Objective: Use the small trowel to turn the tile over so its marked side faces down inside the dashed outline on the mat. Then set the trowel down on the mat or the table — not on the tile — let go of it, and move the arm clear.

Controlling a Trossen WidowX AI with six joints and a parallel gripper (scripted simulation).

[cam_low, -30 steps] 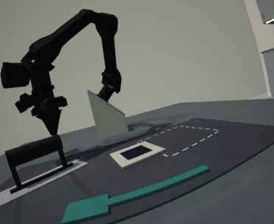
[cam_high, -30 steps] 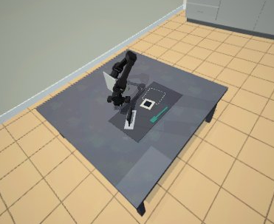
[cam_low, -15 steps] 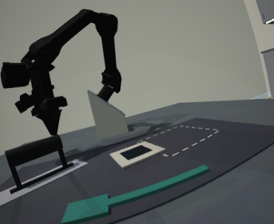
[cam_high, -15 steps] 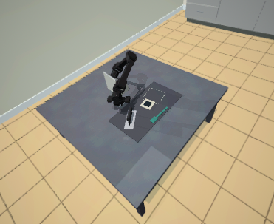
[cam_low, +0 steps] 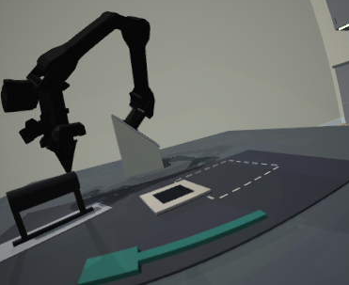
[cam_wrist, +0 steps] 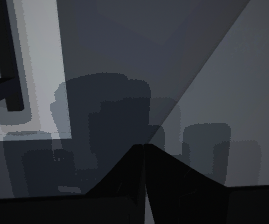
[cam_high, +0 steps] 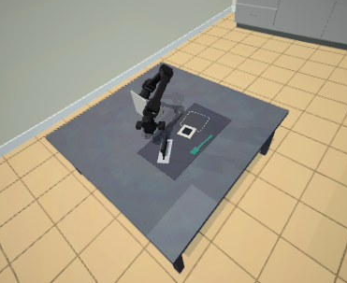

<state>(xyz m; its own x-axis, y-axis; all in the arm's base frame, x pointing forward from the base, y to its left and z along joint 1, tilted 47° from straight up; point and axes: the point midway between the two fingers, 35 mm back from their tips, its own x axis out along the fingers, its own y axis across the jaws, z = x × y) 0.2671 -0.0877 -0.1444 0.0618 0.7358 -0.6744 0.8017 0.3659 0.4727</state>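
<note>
My gripper tip is now 100 mm short of the black handled tool, 40 mm above it and 10 mm to the right of it. Round my gripper tip: dark mat (180 mm to the left, 130 mm ahead, 100 mm below); teal trowel (270 mm ahead, 170 mm to the left, 80 mm below); white tile (210 mm to the left, 120 mm ahead, 80 mm below).
</note>
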